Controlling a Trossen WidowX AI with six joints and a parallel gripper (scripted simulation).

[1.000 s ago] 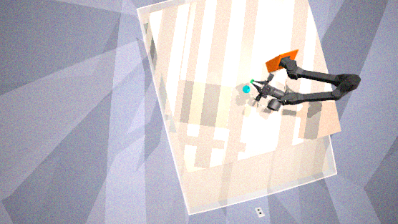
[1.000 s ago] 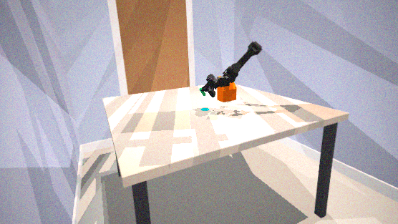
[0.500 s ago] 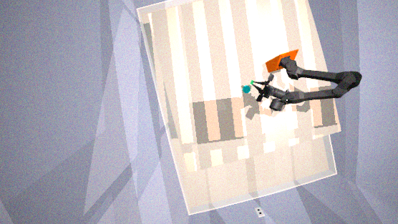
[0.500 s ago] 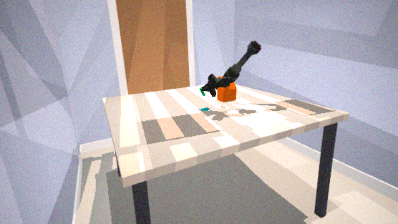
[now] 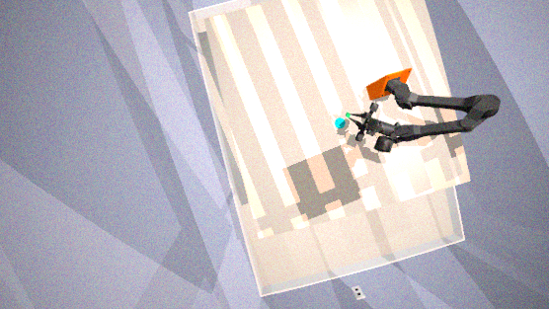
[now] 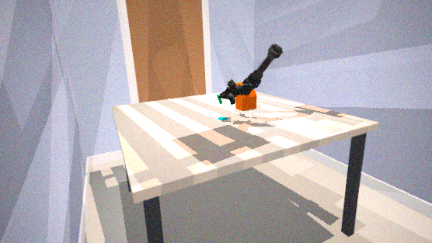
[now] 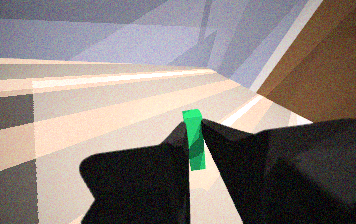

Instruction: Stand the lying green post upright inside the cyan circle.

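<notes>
Now: the cyan circle 10 mm behind my gripper tip, 30 mm to the left of it and 140 mm below it. Round my gripper tip: green post: 10 mm behind, 20 mm below.
</notes>
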